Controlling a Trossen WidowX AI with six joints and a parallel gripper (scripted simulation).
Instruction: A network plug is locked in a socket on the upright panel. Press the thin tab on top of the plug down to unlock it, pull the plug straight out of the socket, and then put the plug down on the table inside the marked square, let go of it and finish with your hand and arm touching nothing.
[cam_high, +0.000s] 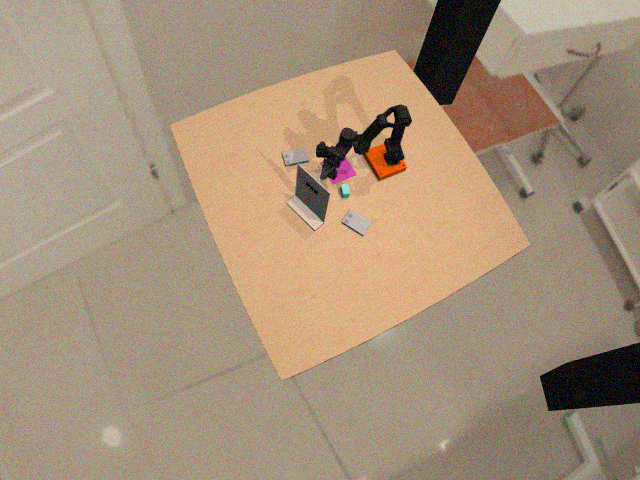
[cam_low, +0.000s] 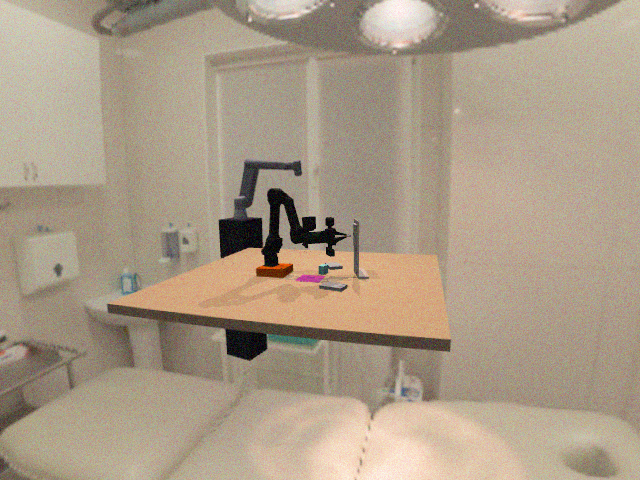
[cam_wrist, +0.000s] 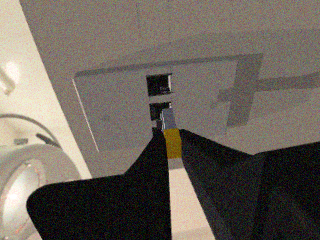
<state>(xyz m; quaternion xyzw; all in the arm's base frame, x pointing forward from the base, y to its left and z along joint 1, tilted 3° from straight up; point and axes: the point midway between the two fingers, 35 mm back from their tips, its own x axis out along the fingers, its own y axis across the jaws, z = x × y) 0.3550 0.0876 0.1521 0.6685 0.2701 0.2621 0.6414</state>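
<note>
The magenta marked square is 20 cm below my gripper tip, 13 cm to the right of it and 13 cm behind it. Also, from my gripper tip: upright grey panel 7 cm below, 5 cm ahead, 3 cm to the left; then grey network plug 1 cm ahead; then teal block 18 cm below, 12 cm behind, 1 cm to the right.
</note>
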